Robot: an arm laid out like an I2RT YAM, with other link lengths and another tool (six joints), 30 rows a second.
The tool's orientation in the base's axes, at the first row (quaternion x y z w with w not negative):
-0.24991, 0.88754, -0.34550, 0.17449
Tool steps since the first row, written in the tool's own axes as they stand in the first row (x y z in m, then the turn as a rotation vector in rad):
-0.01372, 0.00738, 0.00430, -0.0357, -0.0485, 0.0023
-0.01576, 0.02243, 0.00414, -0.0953, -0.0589, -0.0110
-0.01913, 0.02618, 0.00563, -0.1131, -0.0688, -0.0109
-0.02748, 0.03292, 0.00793, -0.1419, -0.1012, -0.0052
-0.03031, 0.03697, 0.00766, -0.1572, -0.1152, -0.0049
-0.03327, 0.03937, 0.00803, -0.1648, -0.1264, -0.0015
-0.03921, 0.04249, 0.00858, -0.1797, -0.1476, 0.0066
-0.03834, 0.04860, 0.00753, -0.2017, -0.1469, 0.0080
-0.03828, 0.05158, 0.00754, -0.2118, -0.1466, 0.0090
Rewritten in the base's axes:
0.01086, 0.01017, -0.00630, 0.0458, -0.0119, 0.0373
0.00758, 0.02099, -0.01645, 0.0913, 0.0221, 0.0620
0.00983, 0.02449, -0.01966, 0.1091, 0.0258, 0.0713
0.01557, 0.03228, -0.02485, 0.1457, 0.0184, 0.0940
0.01643, 0.03660, -0.02711, 0.1628, 0.0180, 0.1057
0.01824, 0.03960, -0.02864, 0.1743, 0.0133, 0.1122
0.02234, 0.04465, -0.03040, 0.1972, 0.0040, 0.1234
0.01915, 0.04860, -0.03406, 0.2155, 0.0161, 0.1249
0.01814, 0.05045, -0.03617, 0.2241, 0.0215, 0.1254

